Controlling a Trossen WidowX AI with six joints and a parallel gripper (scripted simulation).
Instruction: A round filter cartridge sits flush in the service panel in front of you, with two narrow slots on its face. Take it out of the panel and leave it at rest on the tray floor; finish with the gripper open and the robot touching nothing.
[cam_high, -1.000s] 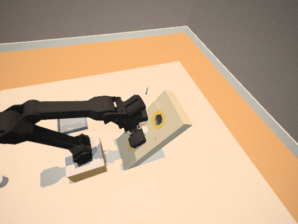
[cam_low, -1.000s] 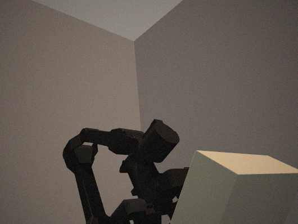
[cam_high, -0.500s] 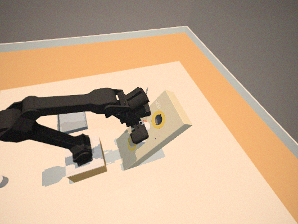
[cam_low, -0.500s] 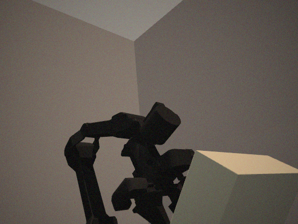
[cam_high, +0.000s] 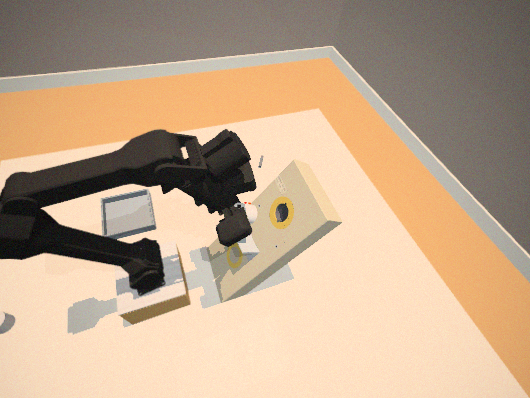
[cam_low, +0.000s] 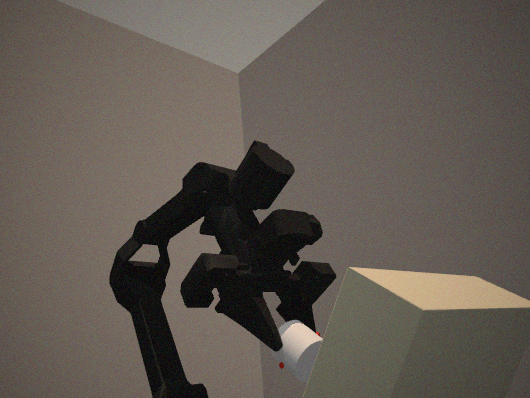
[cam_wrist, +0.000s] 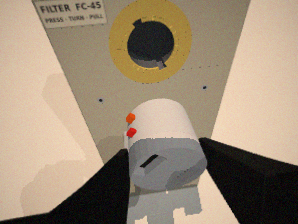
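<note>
Right now my gripper tip is 250 mm past the grey-blue tray, 320 mm to the right of it and 290 mm above it. Round my gripper tip: dark piece: 270 mm ahead, 350 mm to the left, 300 mm below; then service panel: 60 mm ahead, 20 mm to the right, 120 mm below; then pale round cartridge: right at my gripper tip.
</note>
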